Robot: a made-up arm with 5 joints.
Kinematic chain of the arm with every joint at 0, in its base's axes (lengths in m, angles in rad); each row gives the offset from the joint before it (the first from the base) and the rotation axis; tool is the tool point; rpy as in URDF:
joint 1: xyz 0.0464 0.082 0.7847 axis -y
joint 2: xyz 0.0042 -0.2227 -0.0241 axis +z
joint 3: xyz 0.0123 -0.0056 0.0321 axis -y
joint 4: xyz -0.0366 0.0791 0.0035 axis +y
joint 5: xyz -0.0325 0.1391 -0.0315 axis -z
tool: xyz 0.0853 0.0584 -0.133 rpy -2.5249 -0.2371 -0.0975
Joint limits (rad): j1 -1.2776..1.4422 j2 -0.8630..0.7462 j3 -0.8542..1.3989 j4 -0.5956..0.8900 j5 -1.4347..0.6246
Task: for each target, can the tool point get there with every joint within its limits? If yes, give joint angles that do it. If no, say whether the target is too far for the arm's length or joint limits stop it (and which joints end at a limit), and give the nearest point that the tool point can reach.
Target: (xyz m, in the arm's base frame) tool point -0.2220 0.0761 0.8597
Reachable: yes | joints -0.8120 0.5807 0.0194 0.2926 -0.8134
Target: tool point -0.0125 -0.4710 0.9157
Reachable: no: joint limits stop it (at a limit: joint 1, joint 2, joint 3, joint 5) | nearest point 0.0556 -0.1358 1.0624 | short by 0.372 m
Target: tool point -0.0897 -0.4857 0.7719
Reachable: no: joint limits stop it (at a limit: joint 2, joint 3, joint 4, joint 5) | nearest point -0.2255 -0.1109 0.7591 | short by 0.399 m
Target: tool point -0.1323 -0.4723 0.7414
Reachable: no: joint limits stop it (at a limit: joint 2, joint 3, joint 4, joint 5) | nearest point -0.2190 -0.1109 0.7204 | short by 0.372 m
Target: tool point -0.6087 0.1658 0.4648
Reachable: no: too far | nearest point -0.2593 0.0033 0.6354 | short by 0.421 m
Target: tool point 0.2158 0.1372 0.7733
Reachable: yes | joints 0.7214 -0.6949 -0.6079 0.0739 -0.2084
